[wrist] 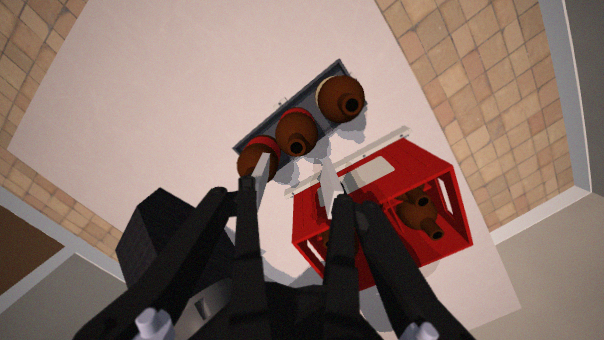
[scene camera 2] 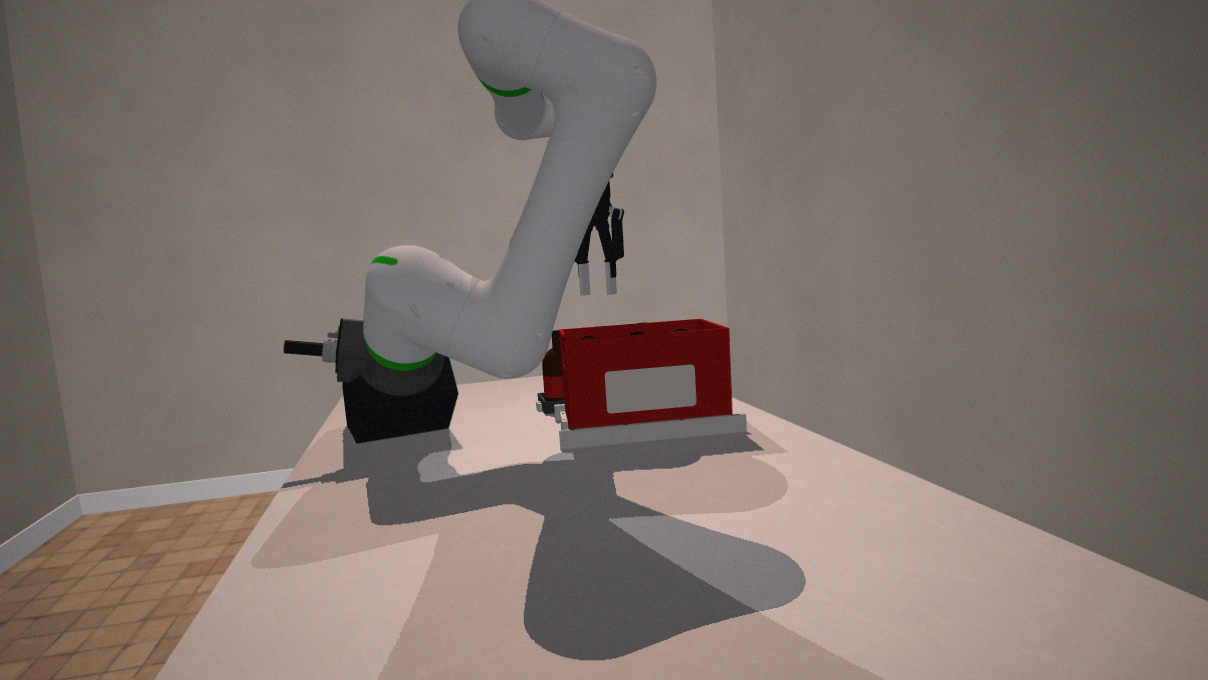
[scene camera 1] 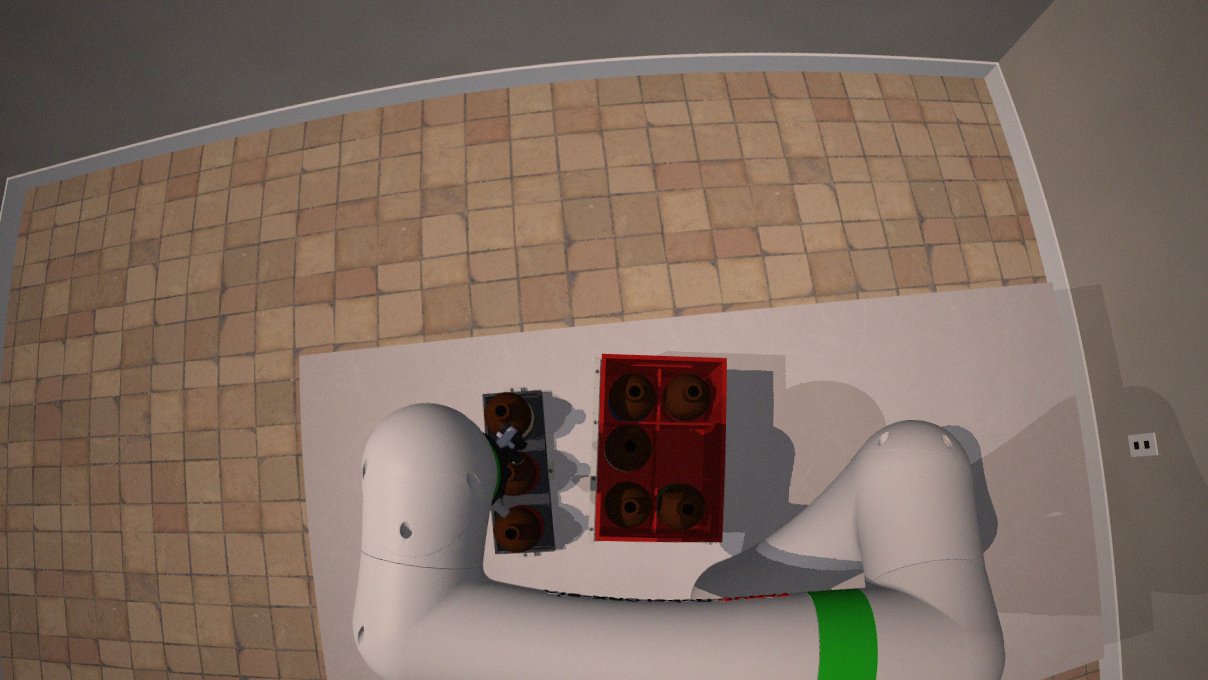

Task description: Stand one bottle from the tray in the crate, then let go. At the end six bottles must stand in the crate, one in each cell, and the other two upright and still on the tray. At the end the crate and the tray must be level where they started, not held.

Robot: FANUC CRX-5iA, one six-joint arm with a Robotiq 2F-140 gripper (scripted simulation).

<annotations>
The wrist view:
my gripper: 295, 167
red crate: 401, 166
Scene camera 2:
my gripper: 598, 294
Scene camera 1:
red crate: 696, 456
</annotations>
